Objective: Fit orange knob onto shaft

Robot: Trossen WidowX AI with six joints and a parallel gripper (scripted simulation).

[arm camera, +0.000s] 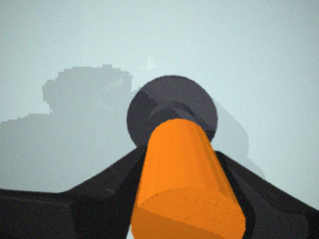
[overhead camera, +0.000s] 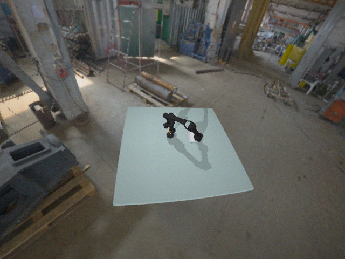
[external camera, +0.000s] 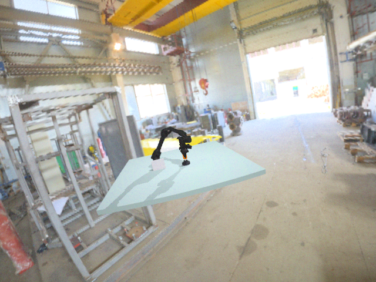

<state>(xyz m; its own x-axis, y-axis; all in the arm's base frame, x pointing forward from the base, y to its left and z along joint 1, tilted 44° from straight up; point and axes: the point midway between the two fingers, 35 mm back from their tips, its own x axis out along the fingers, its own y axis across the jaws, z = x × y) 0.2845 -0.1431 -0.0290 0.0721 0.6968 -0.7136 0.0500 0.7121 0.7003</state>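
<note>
The dark round pedestal lies 4 cm below my gripper tip. Round my gripper tip: orange knob 3 cm above.
</note>
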